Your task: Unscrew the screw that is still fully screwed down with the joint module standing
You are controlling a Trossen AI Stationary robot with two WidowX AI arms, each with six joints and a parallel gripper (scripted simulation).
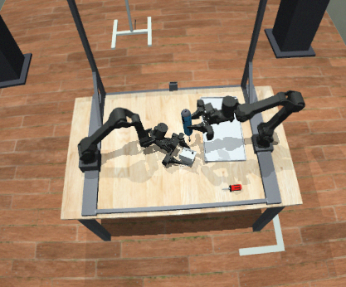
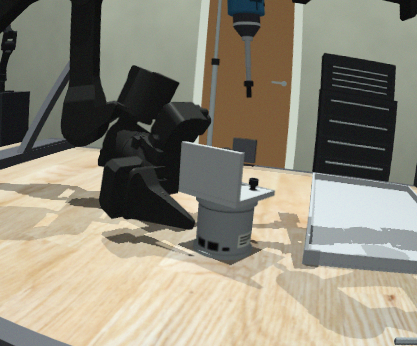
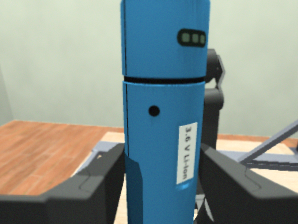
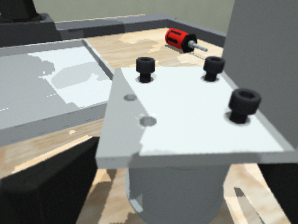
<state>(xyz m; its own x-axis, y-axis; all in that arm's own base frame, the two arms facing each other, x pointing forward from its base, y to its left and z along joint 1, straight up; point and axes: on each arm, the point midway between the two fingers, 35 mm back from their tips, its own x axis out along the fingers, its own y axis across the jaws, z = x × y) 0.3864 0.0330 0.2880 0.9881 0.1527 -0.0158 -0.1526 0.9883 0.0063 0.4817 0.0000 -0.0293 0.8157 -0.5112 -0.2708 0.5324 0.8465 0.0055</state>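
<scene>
Now: right hand 3 cm to the right of the grey joint module, 2 cm short of it and 1 cm above it. The rest, counted from my right hand: l-shaped bracket 3 cm to the left, 3 cm above, 2 cm ahead; then black screw 5 cm to the left, 3 cm above, 1 cm ahead; then white tray 24 cm to the left, 16 cm behind, 4 cm below.
</scene>
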